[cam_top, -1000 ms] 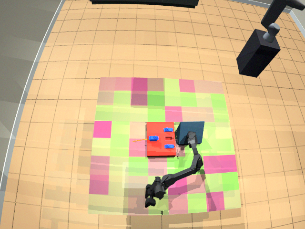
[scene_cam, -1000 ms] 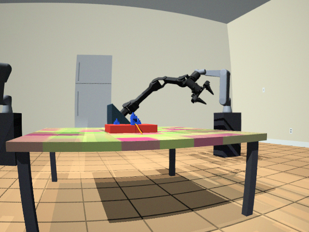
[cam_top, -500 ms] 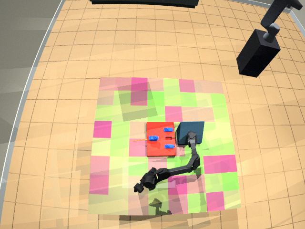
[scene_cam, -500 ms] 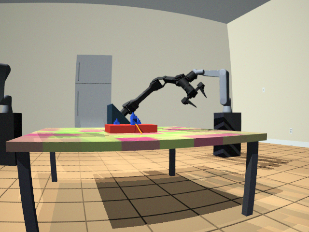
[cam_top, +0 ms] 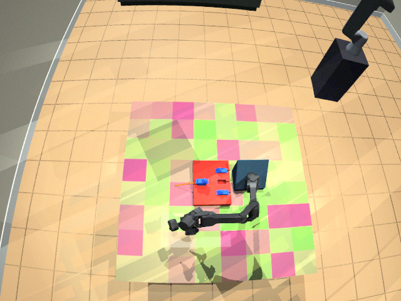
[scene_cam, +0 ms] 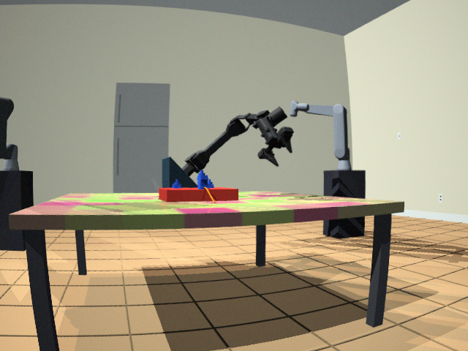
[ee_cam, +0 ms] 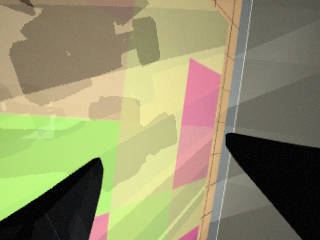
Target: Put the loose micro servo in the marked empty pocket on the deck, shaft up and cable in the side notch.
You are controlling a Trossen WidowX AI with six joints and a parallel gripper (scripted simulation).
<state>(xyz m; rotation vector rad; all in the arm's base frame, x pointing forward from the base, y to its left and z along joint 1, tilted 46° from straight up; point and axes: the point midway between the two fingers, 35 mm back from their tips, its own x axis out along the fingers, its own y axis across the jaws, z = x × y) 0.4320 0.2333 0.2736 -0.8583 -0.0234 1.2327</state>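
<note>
My gripper tip is now 330 mm to the left of the red deck, 150 mm past it and 140 mm above it.
</note>
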